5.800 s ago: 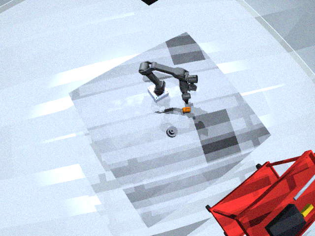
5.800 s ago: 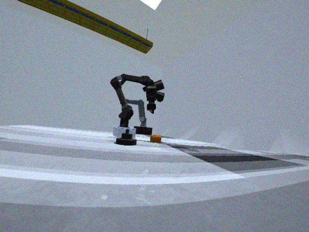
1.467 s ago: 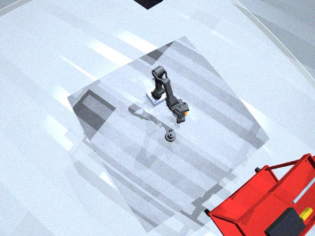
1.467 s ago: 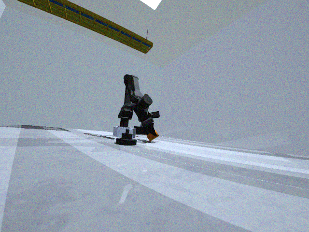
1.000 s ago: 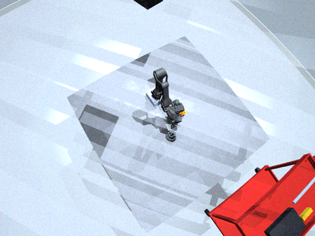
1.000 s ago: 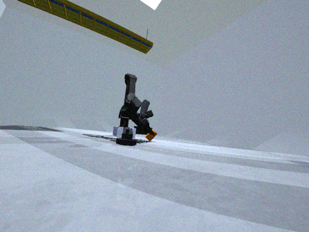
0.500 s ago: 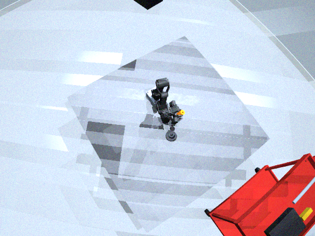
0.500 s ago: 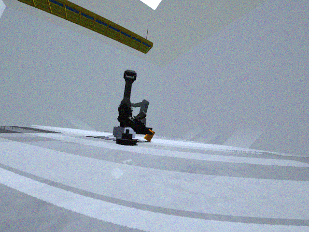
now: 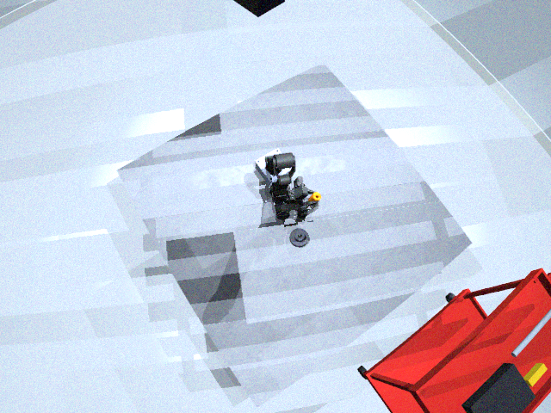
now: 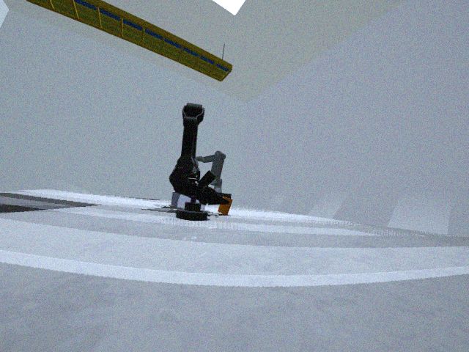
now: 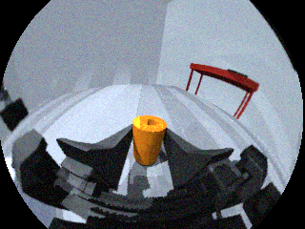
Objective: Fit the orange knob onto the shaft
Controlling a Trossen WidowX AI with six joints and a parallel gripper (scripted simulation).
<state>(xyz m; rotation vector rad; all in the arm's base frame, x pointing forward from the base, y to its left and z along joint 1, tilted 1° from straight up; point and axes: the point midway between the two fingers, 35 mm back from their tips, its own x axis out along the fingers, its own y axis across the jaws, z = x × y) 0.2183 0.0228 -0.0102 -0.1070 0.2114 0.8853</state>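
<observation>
Right now my gripper tip is 70 mm short of the dark pedestal, 190 mm to the left of it and 20 mm above it. Also, from my gripper tip: orange knob (10 mm behind, 10 mm to the right, 10 mm below).
</observation>
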